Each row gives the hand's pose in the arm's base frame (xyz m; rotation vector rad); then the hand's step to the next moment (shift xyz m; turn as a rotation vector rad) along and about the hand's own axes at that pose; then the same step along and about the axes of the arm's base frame.
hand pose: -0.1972 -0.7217 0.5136 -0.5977 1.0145 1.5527
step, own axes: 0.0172 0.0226 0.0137 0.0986 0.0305 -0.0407
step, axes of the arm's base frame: -0.0238 0.0207 -0.0008 -0.0590 0.0168 -0.0924
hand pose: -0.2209 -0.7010 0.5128 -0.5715 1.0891 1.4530
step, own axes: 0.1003 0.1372 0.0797 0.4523 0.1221 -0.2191
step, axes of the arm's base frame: -0.1322 0.1330 -0.0086 -0.2615 0.0472 -0.4437
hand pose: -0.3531 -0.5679 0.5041 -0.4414 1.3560 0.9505
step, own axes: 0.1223 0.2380 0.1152 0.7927 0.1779 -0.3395
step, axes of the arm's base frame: -0.1228 0.2621 -0.0330 -0.4024 0.0957 -0.7773
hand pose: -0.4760 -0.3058 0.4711 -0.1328 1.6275 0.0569
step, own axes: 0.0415 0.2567 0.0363 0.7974 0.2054 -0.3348
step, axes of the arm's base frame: 0.0026 0.2567 -0.0550 -0.4013 0.1233 -0.7835
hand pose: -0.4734 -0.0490 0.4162 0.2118 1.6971 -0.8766
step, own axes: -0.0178 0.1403 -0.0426 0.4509 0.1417 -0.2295
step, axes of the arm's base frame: 0.0518 0.1315 -0.0427 -0.2433 0.1136 -0.4516
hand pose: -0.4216 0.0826 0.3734 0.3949 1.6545 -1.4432
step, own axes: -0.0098 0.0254 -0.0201 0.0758 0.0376 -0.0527
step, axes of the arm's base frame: 0.0158 0.0283 -0.0098 -0.0366 0.0358 -0.0855
